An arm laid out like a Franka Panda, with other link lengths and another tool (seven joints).
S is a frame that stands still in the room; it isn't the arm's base.
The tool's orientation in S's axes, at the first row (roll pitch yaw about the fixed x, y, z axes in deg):
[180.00, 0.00, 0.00]
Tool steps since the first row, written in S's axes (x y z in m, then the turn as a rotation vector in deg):
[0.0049, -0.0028, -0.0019, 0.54, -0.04, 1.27]
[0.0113, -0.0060, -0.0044, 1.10, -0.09, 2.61]
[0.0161, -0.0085, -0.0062, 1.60, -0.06, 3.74]
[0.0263, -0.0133, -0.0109, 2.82, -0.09, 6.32]
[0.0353, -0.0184, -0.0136, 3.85, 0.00, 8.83]
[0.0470, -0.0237, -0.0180, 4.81, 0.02, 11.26]
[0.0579, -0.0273, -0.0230, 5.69, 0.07, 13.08]
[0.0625, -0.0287, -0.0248, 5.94, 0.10, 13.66]
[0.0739, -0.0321, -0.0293, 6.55, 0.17, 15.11]
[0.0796, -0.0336, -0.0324, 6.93, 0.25, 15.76]
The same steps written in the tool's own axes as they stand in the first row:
[0.0049, 0.0028, 0.0019, 0.54, 0.04, -1.27]
[0.0113, 0.0060, 0.0044, 1.10, 0.09, -2.61]
[0.0161, 0.0085, 0.0062, 1.60, 0.06, -3.74]
[0.0263, 0.0133, 0.0109, 2.82, 0.09, -6.32]
[0.0353, 0.0184, 0.0136, 3.85, 0.00, -8.83]
[0.0470, 0.0237, 0.0180, 4.81, -0.02, -11.26]
[0.0579, 0.0273, 0.0230, 5.69, -0.07, -13.08]
[0.0625, 0.0287, 0.0248, 5.94, -0.10, -13.66]
[0.0739, 0.0321, 0.0293, 6.55, -0.17, -15.11]
[0.0796, 0.0336, 0.0324, 6.93, -0.25, -15.76]

